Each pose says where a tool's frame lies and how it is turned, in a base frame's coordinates. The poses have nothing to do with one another.
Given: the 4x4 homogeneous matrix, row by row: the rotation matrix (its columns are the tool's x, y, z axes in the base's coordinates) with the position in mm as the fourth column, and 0 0 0 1 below. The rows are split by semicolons.
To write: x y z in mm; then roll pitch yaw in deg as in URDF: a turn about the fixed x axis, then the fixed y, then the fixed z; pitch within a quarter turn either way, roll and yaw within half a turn. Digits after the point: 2 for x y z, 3 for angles.
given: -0.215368 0.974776 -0.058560 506.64; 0.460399 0.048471 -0.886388 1.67; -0.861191 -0.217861 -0.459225 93.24; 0 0 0 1
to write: 506.64 1.67 93.24 -154.620 59.451 115.070
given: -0.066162 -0.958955 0.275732 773.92; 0.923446 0.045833 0.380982 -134.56; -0.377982 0.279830 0.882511 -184.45; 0 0 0 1
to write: 773.92 -134.56 -184.45 17.593 22.209 94.098
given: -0.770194 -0.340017 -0.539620 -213.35; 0.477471 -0.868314 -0.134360 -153.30; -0.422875 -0.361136 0.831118 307.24; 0 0 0 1
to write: -213.35 -153.30 307.24 -23.486 25.016 148.204
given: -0.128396 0.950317 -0.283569 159.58; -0.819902 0.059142 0.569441 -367.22; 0.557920 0.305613 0.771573 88.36; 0 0 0 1
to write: 159.58 -367.22 88.36 21.608 -33.912 -98.900
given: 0.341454 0.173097 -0.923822 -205.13; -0.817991 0.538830 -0.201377 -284.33; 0.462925 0.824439 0.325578 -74.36; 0 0 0 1
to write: -205.13 -284.33 -74.36 68.451 -27.576 -67.343
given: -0.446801 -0.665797 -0.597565 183.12; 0.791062 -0.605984 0.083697 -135.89; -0.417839 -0.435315 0.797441 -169.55; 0 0 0 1
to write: 183.12 -135.89 -169.55 -28.630 24.698 119.458
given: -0.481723 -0.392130 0.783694 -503.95; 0.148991 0.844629 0.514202 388.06; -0.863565 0.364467 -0.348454 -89.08; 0 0 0 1
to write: -503.95 388.06 -89.08 133.713 59.719 162.814
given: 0.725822 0.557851 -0.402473 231.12; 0.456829 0.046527 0.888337 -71.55; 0.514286 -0.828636 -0.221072 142.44; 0 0 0 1
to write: 231.12 -71.55 142.44 -104.938 -30.950 32.186
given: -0.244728 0.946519 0.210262 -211.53; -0.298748 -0.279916 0.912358 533.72; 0.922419 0.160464 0.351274 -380.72; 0 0 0 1
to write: -211.53 533.72 -380.72 24.551 -67.282 -129.324
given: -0.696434 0.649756 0.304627 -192.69; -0.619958 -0.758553 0.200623 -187.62; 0.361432 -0.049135 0.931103 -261.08; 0 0 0 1
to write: -192.69 -187.62 -261.08 -3.021 -21.188 -138.325
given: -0.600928 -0.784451 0.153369 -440.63; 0.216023 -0.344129 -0.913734 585.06; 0.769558 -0.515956 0.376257 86.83; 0 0 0 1
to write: -440.63 585.06 86.83 -53.899 -50.314 160.227
